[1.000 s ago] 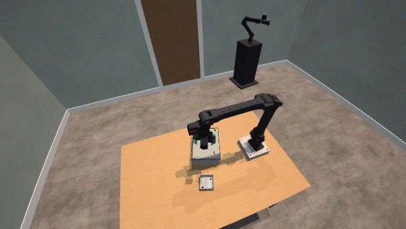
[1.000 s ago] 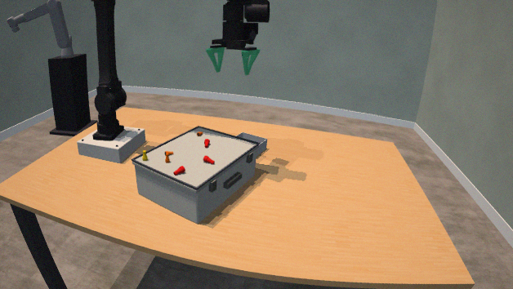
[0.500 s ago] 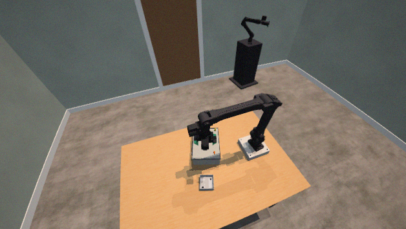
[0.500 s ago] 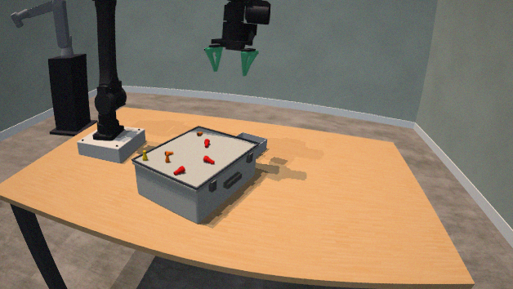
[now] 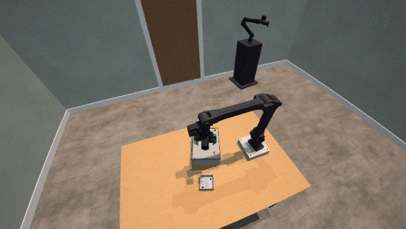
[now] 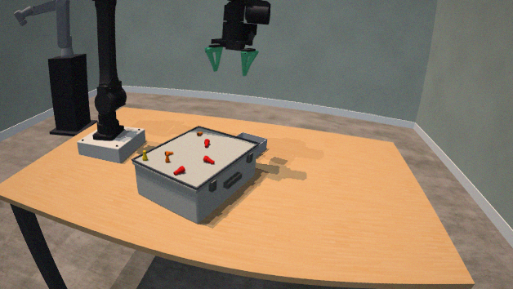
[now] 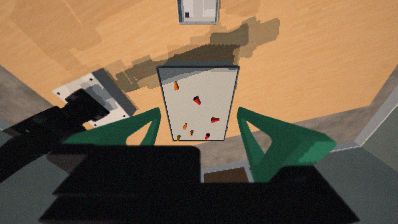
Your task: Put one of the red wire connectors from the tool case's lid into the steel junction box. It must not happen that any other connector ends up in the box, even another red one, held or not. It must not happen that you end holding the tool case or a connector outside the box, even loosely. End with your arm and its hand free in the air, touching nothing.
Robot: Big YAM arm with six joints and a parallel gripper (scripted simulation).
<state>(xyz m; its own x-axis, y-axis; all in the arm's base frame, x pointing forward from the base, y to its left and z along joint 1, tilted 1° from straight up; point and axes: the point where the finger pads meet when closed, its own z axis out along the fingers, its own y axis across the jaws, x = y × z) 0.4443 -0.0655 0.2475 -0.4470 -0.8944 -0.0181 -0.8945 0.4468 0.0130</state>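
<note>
My gripper is now 19 cm above the red wire connector, 8 cm to the left of it and 5 cm past it. From my hand the other things lie so: grey tool case: 23 cm below, 13 cm to the right, 6 cm behind.
</note>
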